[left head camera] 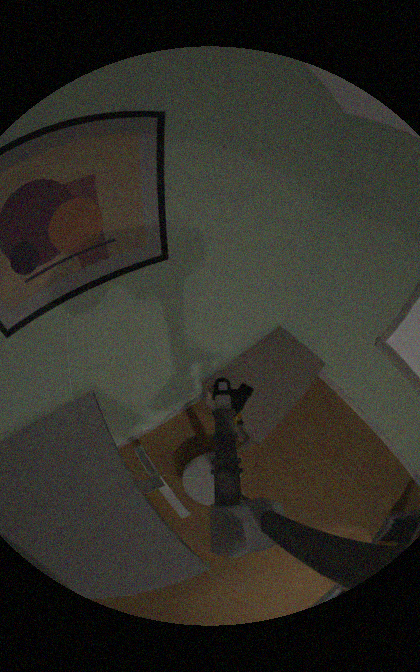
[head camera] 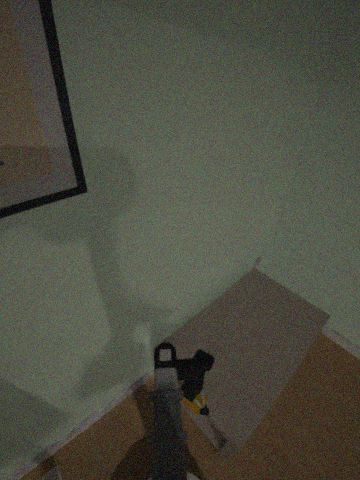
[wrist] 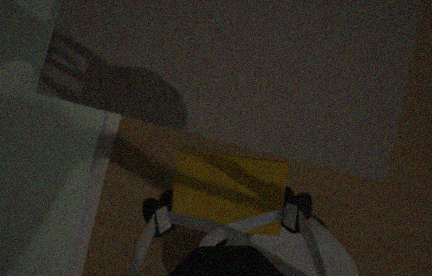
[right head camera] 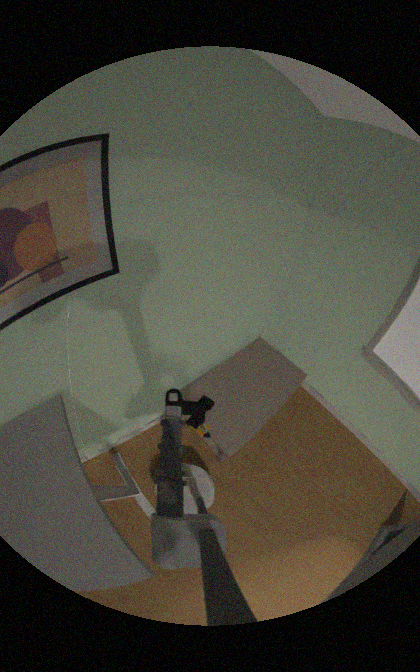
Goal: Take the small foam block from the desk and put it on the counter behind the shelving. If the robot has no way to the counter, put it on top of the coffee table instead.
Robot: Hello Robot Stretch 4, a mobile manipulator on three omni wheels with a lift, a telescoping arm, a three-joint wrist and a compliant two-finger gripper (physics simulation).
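Frame: origin at the robot's base, x right, y up, z back, level; centimetres.
Seen in the pictures: gripper, fingertip midpoint: (head camera: 189,403) (wrist: 226,203).
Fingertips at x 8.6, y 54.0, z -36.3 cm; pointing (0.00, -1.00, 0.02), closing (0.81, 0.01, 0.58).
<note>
A point is followed by its place in that frame.
The small foam block (wrist: 227,175) @(y 58.3, x 10.7, z -38.9 cm) (right head camera: 200,428) is yellow and sits between the two fingertips in the wrist view, its sides touched by both pads. My gripper (wrist: 226,203) @(y 54.0, x 8.6, z -36.3 cm) (head camera: 198,403) is shut on it and holds it in the air. A flat grey-brown top (head camera: 270,330) @(y 42.3, x 57.5, z -71.1 cm) (left head camera: 280,380) (right head camera: 250,395) (wrist: 300,75) @(y 42.3, x 26.7, z -41.9 cm) stands in the wall corner, beyond the block in the wrist view. From these views I cannot tell whether it is the counter or the coffee table. The gripper overlaps its near left end in the head view. The shelving cannot be made out.
A large grey surface (left head camera: 50,500) (right head camera: 40,500) stands at the left. A pale round disc (left head camera: 197,480) (right head camera: 204,485) lies low beneath the arm, near a pale narrow bar (left head camera: 175,500). A black-framed picture (left head camera: 163,200) (right head camera: 107,200) hangs on the green wall. A dark object (left head camera: 400,527) is at lower right.
</note>
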